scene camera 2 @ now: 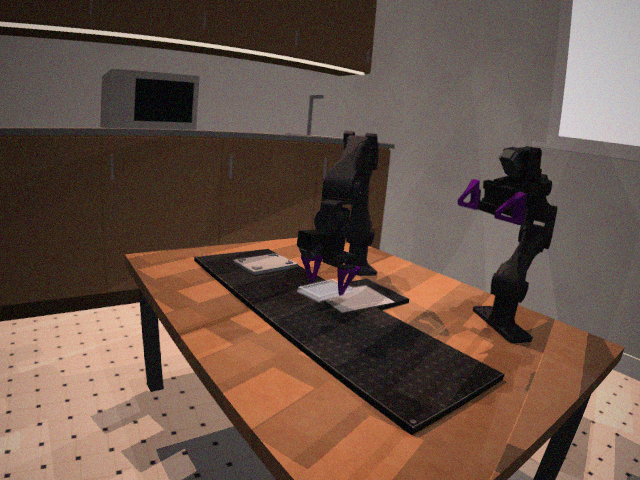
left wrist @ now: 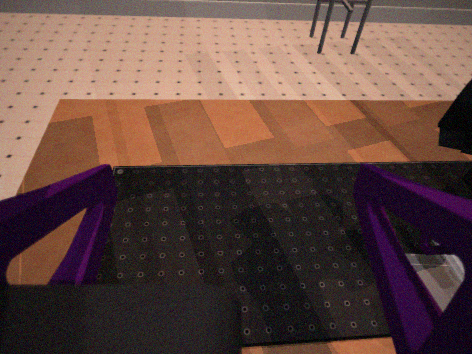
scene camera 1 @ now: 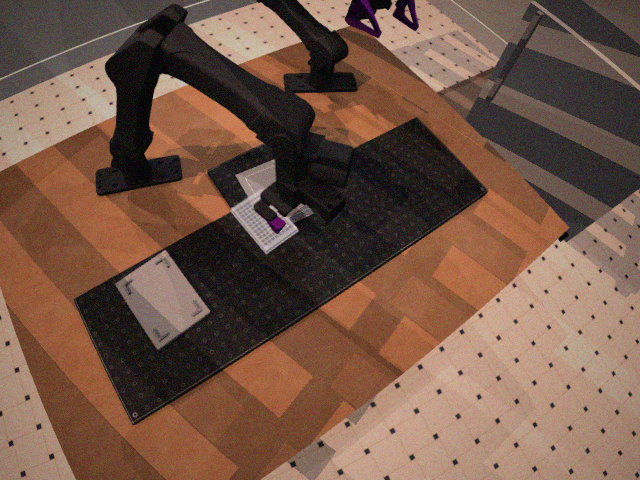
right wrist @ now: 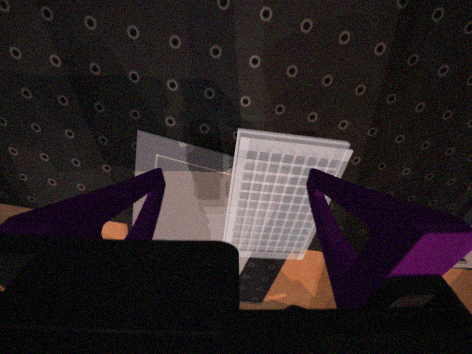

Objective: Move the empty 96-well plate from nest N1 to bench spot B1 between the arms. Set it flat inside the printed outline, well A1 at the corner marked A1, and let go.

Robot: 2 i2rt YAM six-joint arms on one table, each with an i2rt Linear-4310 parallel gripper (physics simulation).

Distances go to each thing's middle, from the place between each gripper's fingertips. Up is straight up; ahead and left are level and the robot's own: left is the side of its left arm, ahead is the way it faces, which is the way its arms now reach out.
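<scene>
If you measure from my right hand, the white well plate [scene camera 1: 257,227] is 4 cm to the right of it, 4 cm behind it and 3 cm below it. Going from that same right hand, the grey pad with corner brackets [scene camera 1: 163,301] is 30 cm to the right of it, 2 cm behind it and 2 cm below it, and the grey pad with printed outline [scene camera 1: 260,177] is 2 cm to the left of it, 8 cm behind it and 3 cm below it.
From my left hand, the grey pad with printed outline is 2 cm ahead of it, 29 cm to the right of it and 30 cm below it. The white well plate is 6 cm ahead of that left hand, 36 cm to the right of it and 29 cm below it, while the grey pad with corner brackets is 8 cm ahead of my left hand, 62 cm to the right of it and 29 cm below it.
</scene>
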